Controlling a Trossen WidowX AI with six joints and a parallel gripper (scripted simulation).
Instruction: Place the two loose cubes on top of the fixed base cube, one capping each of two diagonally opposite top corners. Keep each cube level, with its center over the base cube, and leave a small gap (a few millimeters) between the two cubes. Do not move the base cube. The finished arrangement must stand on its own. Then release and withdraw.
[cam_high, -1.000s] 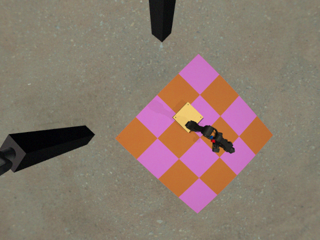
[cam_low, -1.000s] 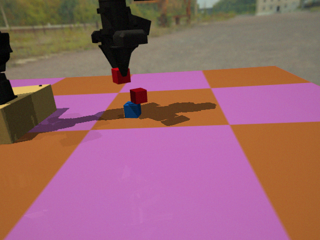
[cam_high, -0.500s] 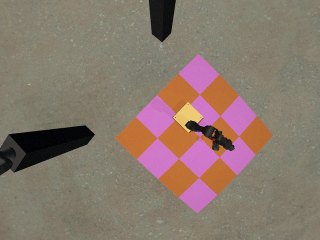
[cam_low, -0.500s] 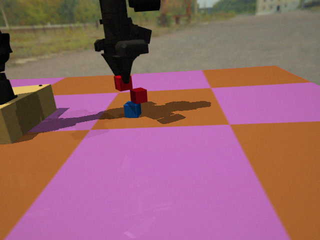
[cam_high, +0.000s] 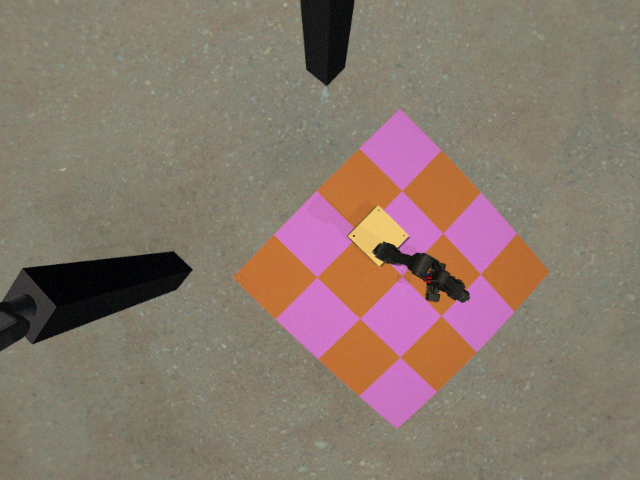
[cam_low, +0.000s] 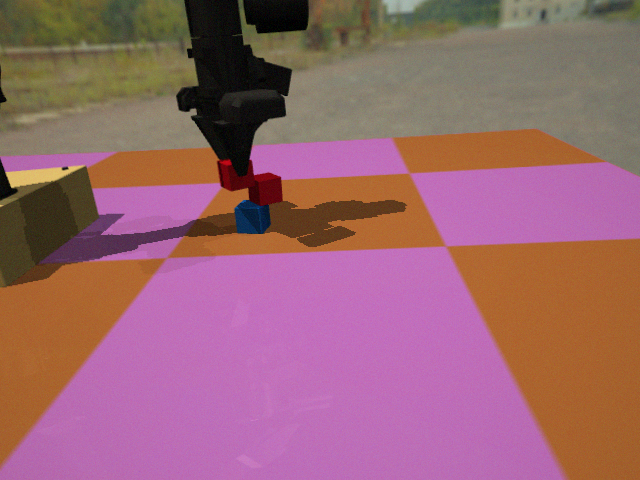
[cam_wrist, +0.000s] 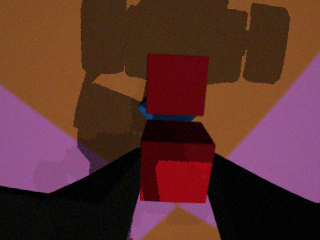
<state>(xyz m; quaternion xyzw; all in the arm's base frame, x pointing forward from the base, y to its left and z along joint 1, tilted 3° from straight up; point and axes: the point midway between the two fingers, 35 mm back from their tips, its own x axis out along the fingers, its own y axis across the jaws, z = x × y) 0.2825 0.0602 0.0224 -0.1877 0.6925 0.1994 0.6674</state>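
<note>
Right now my gripper tip is 10 mm short of the blue base cube, 10 mm to the right of it and 60 mm above it.
</note>
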